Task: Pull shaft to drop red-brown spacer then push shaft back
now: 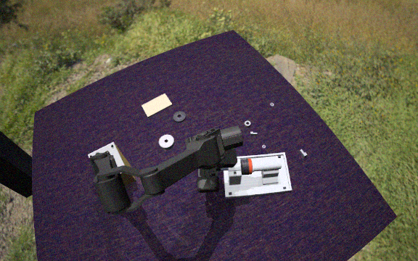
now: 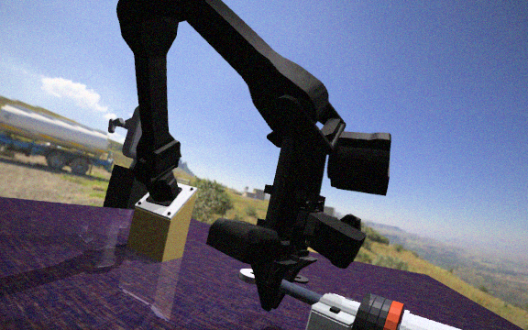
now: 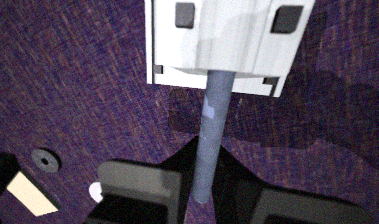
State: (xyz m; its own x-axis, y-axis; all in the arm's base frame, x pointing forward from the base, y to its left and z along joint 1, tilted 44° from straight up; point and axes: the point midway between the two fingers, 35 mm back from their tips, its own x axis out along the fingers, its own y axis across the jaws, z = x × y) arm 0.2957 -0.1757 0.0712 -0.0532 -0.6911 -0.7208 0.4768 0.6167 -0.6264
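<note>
The shaft lies 6 cm ahead of my gripper tip, 3 cm to the right of it and 3 cm above it. Round my gripper tip: orange-red spacer (12 cm ahead, 6 cm to the right, 3 cm above); small screw (34 cm ahead, 11 cm to the right, 4 cm below); cream card (3 cm behind, 43 cm to the left, 4 cm below).
</note>
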